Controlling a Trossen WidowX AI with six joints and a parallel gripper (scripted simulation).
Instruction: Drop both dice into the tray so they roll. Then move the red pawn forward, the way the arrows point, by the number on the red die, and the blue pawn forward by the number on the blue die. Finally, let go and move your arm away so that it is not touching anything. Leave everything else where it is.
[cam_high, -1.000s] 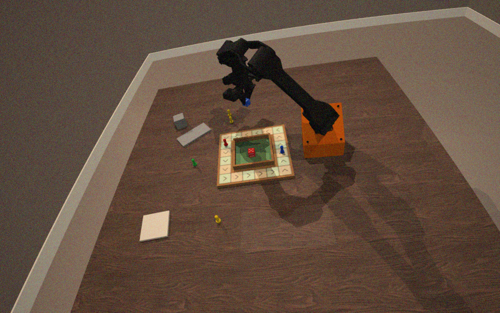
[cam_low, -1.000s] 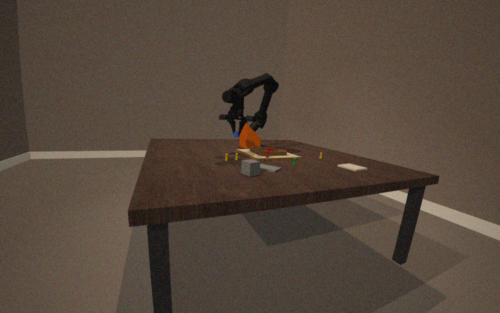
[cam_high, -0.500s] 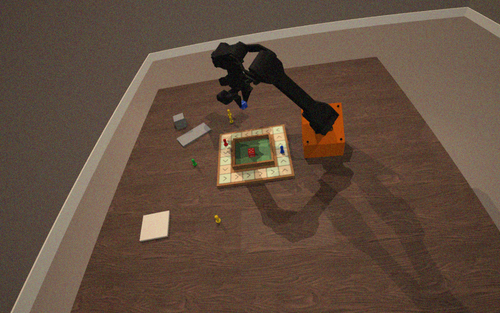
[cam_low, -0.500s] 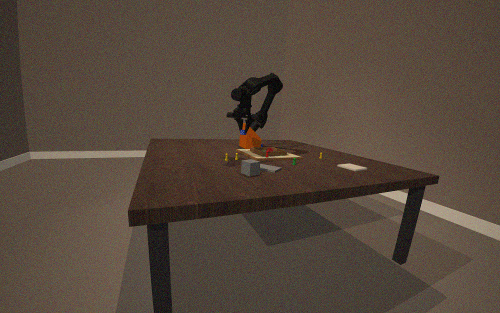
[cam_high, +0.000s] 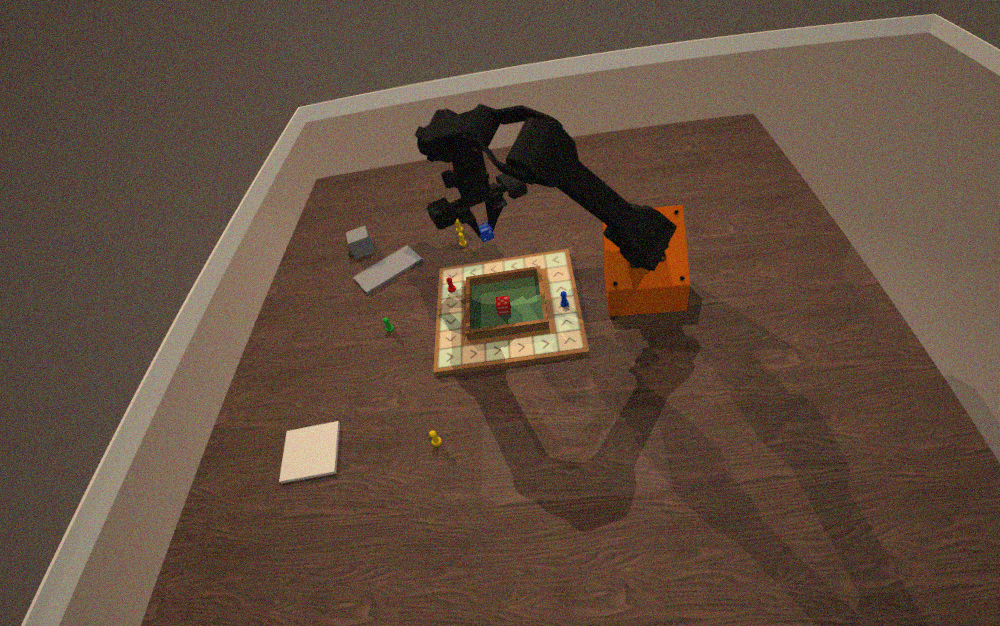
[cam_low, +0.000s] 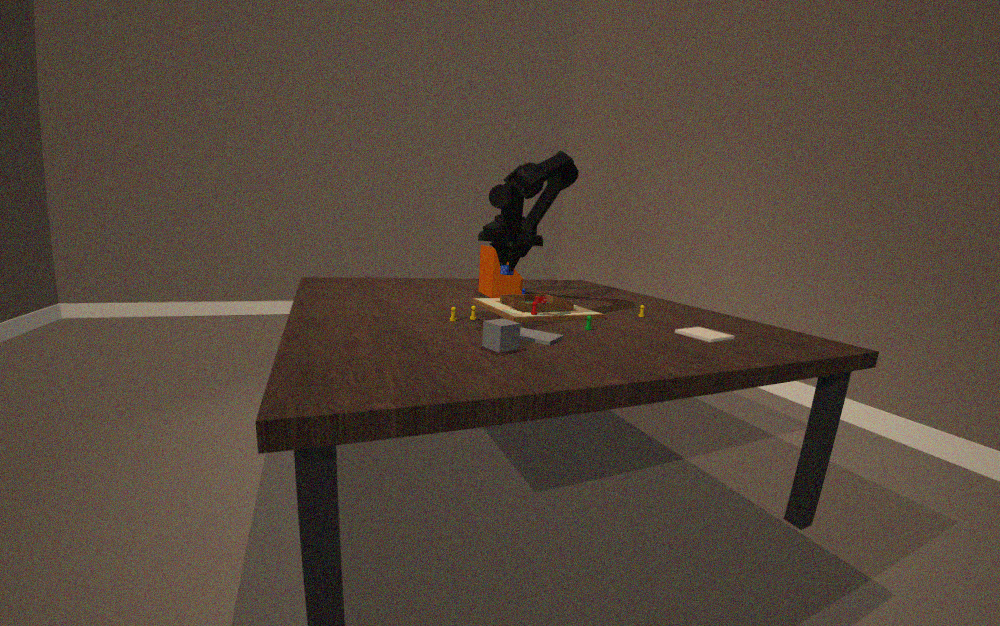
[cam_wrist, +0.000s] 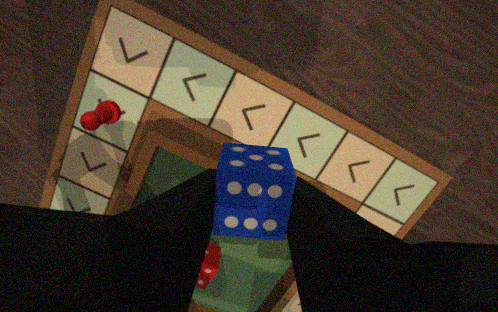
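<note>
The red pawn lies 9 cm below my gripper tip, 9 cm ahead of it and 4 cm to the left of it. Round my gripper tip: green pawn: 23 cm ahead, 11 cm to the left, 10 cm below; blue pawn: 13 cm to the left, 13 cm behind, 9 cm below; green tray: 11 cm to the left, 11 cm below, 2 cm behind.
</note>
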